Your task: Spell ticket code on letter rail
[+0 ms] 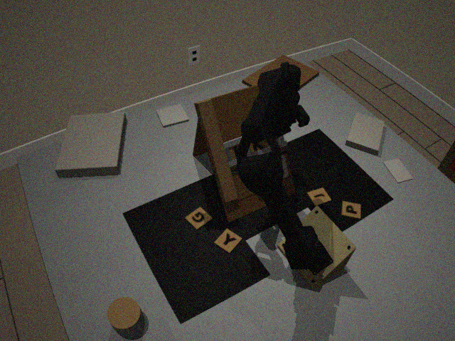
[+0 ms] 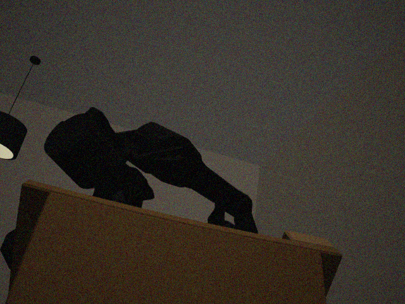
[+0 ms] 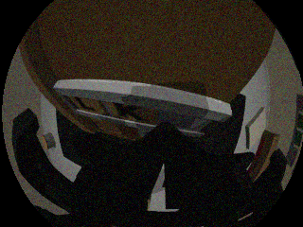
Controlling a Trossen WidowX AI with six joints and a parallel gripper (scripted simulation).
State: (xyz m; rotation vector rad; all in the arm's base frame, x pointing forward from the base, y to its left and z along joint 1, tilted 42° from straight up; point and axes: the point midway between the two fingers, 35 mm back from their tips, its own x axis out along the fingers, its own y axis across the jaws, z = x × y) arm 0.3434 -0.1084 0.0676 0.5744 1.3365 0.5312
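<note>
The j tile is 17 cm below my gripper tip, 14 cm behind it and 12 cm to the right of it. From my gripper tip the other things lie so: y tile 21 cm to the left, 17 cm below, 16 cm behind; then white ticket 8 cm below, 4 cm behind, 1 cm to the right; then black mat 17 cm below, 14 cm behind, 5 cm to the left.
</note>
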